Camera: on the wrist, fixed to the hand. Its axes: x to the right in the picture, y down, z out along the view.
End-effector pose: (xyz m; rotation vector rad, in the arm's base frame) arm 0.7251 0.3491 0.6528 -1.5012 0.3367 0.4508
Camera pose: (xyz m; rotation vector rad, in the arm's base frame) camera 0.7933 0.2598 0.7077 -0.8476 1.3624 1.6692
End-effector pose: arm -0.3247 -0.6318 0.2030 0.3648 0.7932 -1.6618
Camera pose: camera -0.4256 -0.5845 0.1464 0.6772 0.1379 -0.2691
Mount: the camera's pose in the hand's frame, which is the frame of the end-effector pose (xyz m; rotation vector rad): 0.0261 -0.0822 -0.0905 0.1020 -0.1375 1.5258
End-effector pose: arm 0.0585 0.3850 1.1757 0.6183 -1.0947 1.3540
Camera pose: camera 0.1571 0.4617 1.1806 0.2182 1.6683 -2.6256
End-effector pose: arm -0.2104 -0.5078 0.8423 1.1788 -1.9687 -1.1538
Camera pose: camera -0.1171 -0.5857 0.8131 -0.5089 -2.1668 -0.2699
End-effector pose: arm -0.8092 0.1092 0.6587 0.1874 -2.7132 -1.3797
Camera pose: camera -0.8170 -0.0149 0.6460 -1.5903 -1.8852 -0.6847
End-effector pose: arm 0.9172 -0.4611 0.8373 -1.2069 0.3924 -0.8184
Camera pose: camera 0.8457 -0.5507 0.8871 -0.5558 0.9460 0.5569
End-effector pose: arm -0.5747 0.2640 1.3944 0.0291 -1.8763 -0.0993
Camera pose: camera -0.4989 0.1754 1.4395 -1.3204 -1.5844 1.0431
